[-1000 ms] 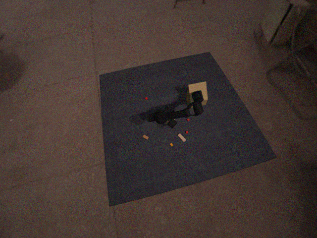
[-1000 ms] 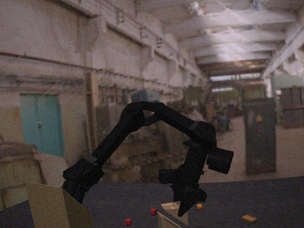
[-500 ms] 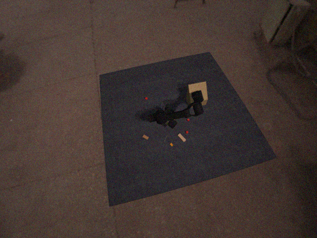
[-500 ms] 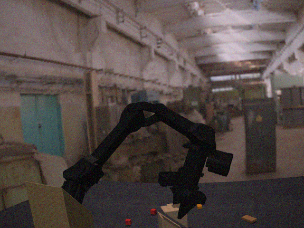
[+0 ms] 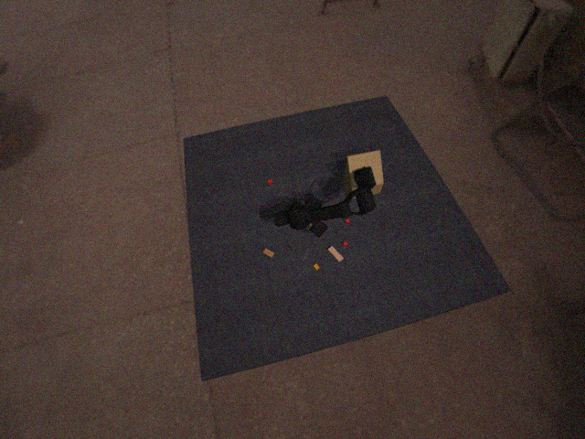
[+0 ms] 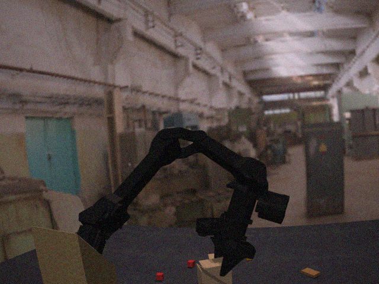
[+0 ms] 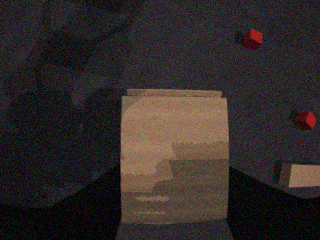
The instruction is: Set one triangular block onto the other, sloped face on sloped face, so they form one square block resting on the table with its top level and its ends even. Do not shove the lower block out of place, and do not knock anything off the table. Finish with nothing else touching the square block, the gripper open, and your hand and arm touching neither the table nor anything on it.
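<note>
My gripper tip is now 30 mm past the wedge, 10 mm to the left of it and 30 mm above it. From my gripper tip the other things lie so: small orange cube 50 mm ahead, 190 mm to the left, 40 mm below; then pale rectangular block 50 mm behind, 170 mm to the left, 40 mm below.
</note>
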